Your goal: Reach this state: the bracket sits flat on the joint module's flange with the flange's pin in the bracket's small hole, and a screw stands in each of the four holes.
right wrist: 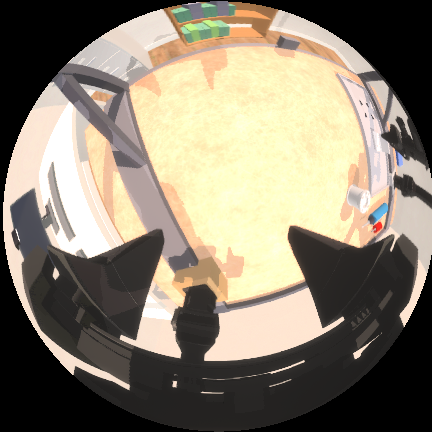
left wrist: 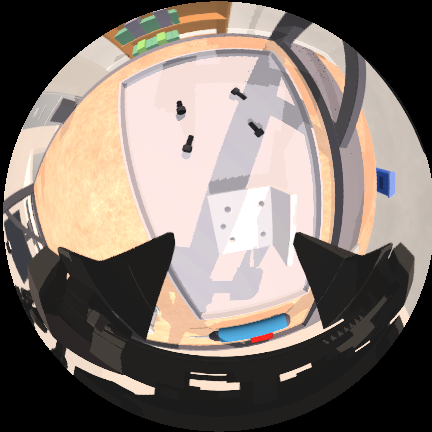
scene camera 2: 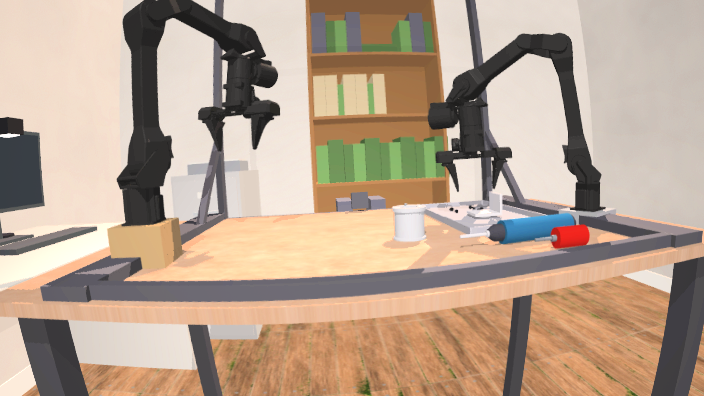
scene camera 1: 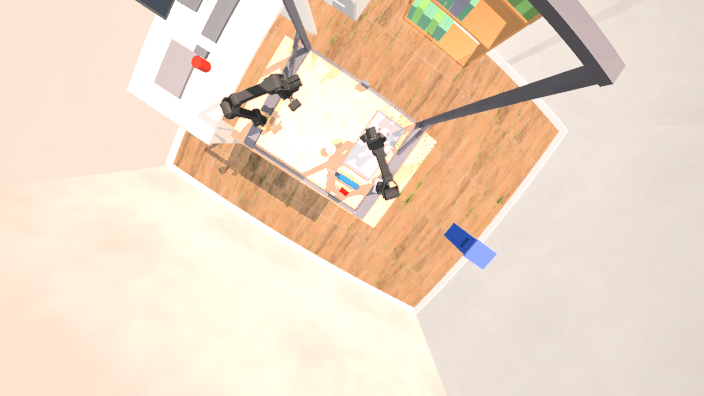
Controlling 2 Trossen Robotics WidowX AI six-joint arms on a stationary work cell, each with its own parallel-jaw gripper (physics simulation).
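Places are measured from the left arm's base along level axes (x back, y right, z up), in centimetres.
Pixels of known places: left gripper, fingertip midpoint: [right wrist: 385, 139] [left wrist: 237, 238] [scene camera 2: 476, 190]; right gripper, fingertip midpoint: [right wrist: 227, 234] [scene camera 2: 236, 150] [scene camera 1: 289, 97]; left arm's base, origin of the base link: [right wrist: 394, 180] [scene camera 2: 587, 209]; right arm's base, origin of the base link: [right wrist: 199, 293] [scene camera 2: 144, 222] [scene camera 1: 261, 120].
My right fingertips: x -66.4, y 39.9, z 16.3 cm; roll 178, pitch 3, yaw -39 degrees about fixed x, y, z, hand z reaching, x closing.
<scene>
Ahead of a thing's pixels: the offset from my right fingertips to its top centre. "spot": to the spot under its first point.
The white bracket [scene camera 2: 484, 214] [left wrist: 245, 220] lies in the tray, holed plate facing up, its upright wall at the right in the left wrist view. Black screws {dx +55.5, dy -2.7, dz -17.5 cm} [left wrist: 181, 108] {dx +61.6, dy -4.9, dz -17.5 cm} [left wrist: 239, 93] {dx +60.5, dy -9.4, dz -17.5 cm} [left wrist: 256, 128] {dx +53.8, dy -7.1, dz -17.5 cm} [left wrist: 188, 145] lie apart in the tray beyond it. The white joint module {dx +27.7, dy -23.5, dz -12.6 cm} [scene camera 1: 329, 149] [scene camera 2: 409, 225] [right wrist: 356, 198] stands upright on the table beside the tray, with no bracket on it; a small pin tip shows on top. My left gripper [scene camera 2: 476, 189] [left wrist: 237, 238] is open and empty, above the bracket. My right gripper [scene camera 2: 237, 149] [right wrist: 227, 234] is open and empty, high above the table's other side.
The pale tray {dx +54.7, dy -14.6, dz -17.4 cm} [left wrist: 160, 200] has a low raised rim. A blue driver {spot: dx +42.8, dy -40.9, dz -15.0 cm} [scene camera 1: 347, 180] [scene camera 2: 537, 228] [left wrist: 255, 327] and a red driver {dx +40.5, dy -48.7, dz -15.6 cm} [scene camera 1: 344, 191] [scene camera 2: 571, 236] lie beside it near the table edge. Dark frame rails [scene camera 2: 300, 291] border the table, with posts at the back.
</scene>
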